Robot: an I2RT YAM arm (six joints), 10 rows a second.
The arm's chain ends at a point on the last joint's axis. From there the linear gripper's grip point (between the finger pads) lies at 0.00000 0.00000 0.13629 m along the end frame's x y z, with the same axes.
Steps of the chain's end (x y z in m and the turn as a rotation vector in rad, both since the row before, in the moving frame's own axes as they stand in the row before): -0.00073, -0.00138, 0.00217, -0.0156, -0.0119, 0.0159; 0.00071, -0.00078, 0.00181, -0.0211, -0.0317, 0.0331; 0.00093, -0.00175, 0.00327, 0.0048, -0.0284, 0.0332; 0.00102, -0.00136, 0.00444, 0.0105, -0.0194, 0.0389; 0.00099, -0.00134, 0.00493, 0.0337, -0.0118, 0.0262; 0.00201, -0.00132, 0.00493, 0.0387, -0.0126, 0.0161; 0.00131, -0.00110, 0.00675, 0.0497, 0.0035, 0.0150; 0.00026, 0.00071, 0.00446, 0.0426, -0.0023, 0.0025; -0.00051, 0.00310, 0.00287, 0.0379, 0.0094, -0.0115; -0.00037, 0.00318, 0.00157, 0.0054, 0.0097, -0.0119
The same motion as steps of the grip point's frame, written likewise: -0.00237, 0.00073, 0.00214, -0.0156, -0.0119, 0.0159; -0.00366, 0.00202, 0.00171, -0.0211, -0.0317, 0.0331; -0.00293, -0.00247, 0.00321, 0.0048, -0.0284, 0.0332; -0.00160, -0.00284, 0.00441, 0.0105, -0.0194, 0.0389; -0.00056, -0.00595, 0.00484, 0.0337, -0.0118, 0.0262; 0.00034, -0.00661, 0.00482, 0.0387, -0.0126, 0.0161; 0.00184, -0.00787, 0.00658, 0.0497, 0.0035, 0.0150; -0.00005, -0.00509, 0.00434, 0.0426, -0.0023, 0.0025; 0.00074, -0.00207, 0.00277, 0.0379, 0.0094, -0.0115; 0.00095, 0.00244, 0.00156, 0.0054, 0.0097, -0.0119
